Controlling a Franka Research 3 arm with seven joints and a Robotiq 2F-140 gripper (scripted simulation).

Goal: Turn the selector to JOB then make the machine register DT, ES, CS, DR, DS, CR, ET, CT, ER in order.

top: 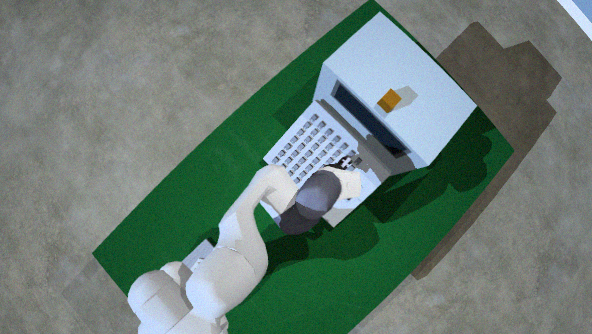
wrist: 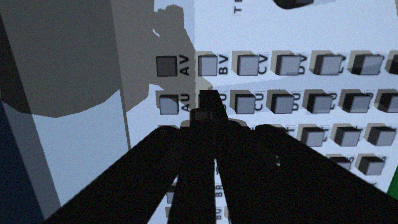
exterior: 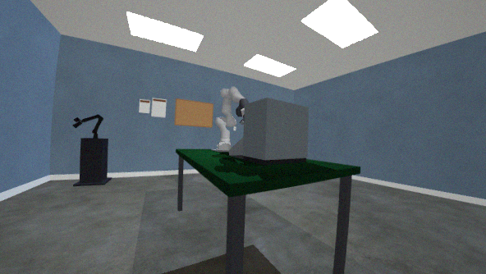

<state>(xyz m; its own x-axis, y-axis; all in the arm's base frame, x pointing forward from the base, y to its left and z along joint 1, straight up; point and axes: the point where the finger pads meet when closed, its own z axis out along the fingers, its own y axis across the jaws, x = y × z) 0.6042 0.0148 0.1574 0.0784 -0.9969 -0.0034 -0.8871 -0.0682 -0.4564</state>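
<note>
The key lies 8 cm behind my hand, 10 cm to the left of it and 8 cm below it. The rest, counted from my hand: round selector knob: 4 cm behind, 10 cm to the right, 5 cm below; sloping keyboard: 2 cm behind, 2 cm to the left, 10 cm below.
</note>
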